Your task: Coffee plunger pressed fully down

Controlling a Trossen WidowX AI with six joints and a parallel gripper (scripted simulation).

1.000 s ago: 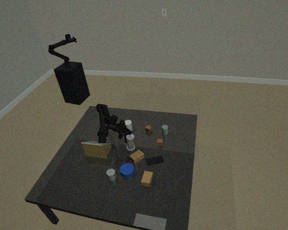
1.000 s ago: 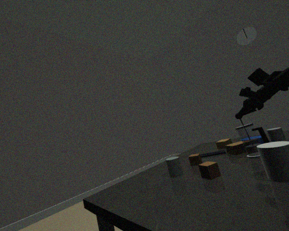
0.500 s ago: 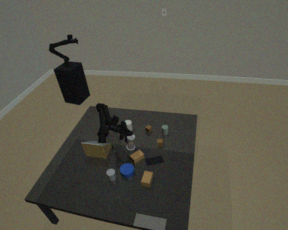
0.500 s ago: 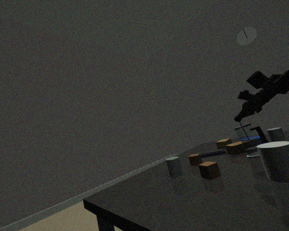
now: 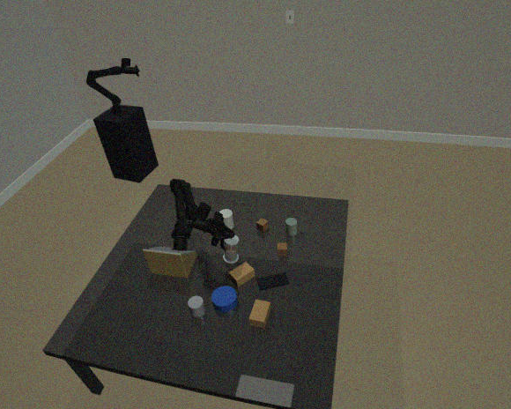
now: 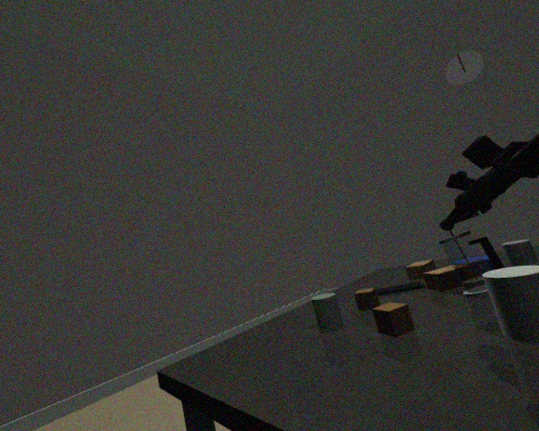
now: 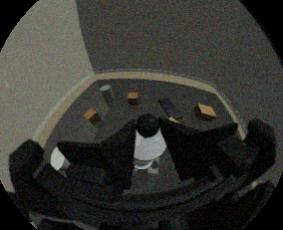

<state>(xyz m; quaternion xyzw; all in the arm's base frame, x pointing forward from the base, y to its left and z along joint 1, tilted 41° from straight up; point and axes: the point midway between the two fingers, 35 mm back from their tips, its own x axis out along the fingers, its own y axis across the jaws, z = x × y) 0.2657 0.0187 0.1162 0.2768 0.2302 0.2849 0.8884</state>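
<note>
The coffee press is 90 mm below my gripper tip and 40 mm behind it. Also, from my gripper tip: blue disc (270 mm to the right, 160 mm below, 60 mm ahead); then white cup (230 mm to the left, 170 mm behind, 140 mm below).
</note>
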